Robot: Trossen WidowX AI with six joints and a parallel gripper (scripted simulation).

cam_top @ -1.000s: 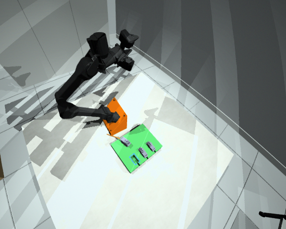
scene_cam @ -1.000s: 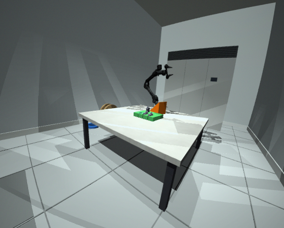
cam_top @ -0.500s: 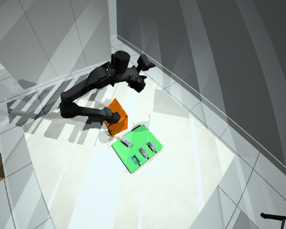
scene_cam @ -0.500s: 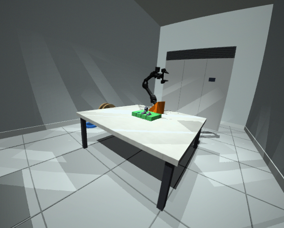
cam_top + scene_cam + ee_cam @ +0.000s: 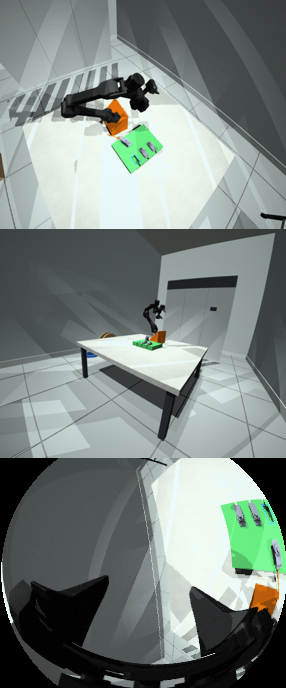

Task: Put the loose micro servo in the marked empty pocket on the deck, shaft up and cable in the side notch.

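Right now the green robot deck is 50 mm ahead of my gripper tip, 130 mm to the right of it and 370 mm below it.
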